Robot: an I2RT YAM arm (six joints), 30 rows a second.
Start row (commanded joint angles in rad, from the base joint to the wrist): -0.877 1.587 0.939 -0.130 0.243 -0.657
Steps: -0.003 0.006 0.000 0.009 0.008 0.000; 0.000 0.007 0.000 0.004 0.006 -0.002; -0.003 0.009 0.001 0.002 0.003 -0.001; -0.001 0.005 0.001 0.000 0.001 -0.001; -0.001 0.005 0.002 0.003 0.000 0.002; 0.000 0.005 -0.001 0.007 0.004 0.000; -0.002 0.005 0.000 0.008 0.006 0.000; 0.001 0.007 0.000 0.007 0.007 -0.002; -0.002 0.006 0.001 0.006 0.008 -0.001; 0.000 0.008 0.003 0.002 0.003 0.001; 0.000 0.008 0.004 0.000 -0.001 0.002; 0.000 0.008 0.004 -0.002 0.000 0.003; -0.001 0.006 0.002 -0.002 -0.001 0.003; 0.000 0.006 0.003 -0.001 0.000 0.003; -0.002 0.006 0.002 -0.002 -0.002 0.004
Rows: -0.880 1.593 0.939 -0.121 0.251 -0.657; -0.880 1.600 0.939 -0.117 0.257 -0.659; -0.883 1.609 0.940 -0.115 0.260 -0.660; -0.884 1.614 0.941 -0.115 0.261 -0.661; -0.885 1.619 0.943 -0.112 0.261 -0.659; -0.885 1.624 0.942 -0.105 0.265 -0.659; -0.887 1.629 0.942 -0.097 0.271 -0.659; -0.886 1.636 0.942 -0.090 0.278 -0.661; -0.888 1.642 0.943 -0.084 0.286 -0.662; -0.888 1.650 0.946 -0.082 0.289 -0.661; -0.888 1.658 0.950 -0.082 0.288 -0.659; -0.888 1.666 0.954 -0.084 0.288 -0.656; -0.889 1.672 0.956 -0.086 0.287 -0.653; -0.889 1.678 0.959 -0.087 0.287 -0.650; -0.891 1.684 0.961 -0.089 0.285 -0.646
